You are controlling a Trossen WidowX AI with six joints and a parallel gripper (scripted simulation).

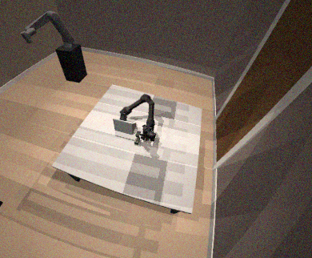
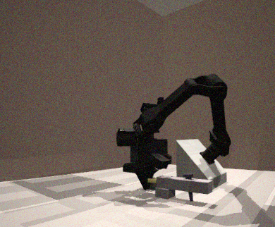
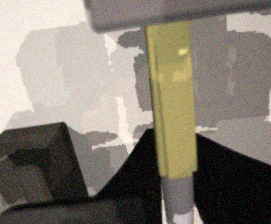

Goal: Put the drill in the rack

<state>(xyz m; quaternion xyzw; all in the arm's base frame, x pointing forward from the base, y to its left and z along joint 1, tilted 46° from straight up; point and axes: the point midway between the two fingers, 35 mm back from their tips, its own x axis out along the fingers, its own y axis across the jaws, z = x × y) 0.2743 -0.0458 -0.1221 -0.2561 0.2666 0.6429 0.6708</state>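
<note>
Right now my gripper tip is 40 mm to the right of the drill and 30 mm below it. The rest, counted from my gripper tip: grey block: 140 mm to the left, 30 mm above; then dark key: 170 mm to the left, 40 mm above, 10 mm ahead.
</note>
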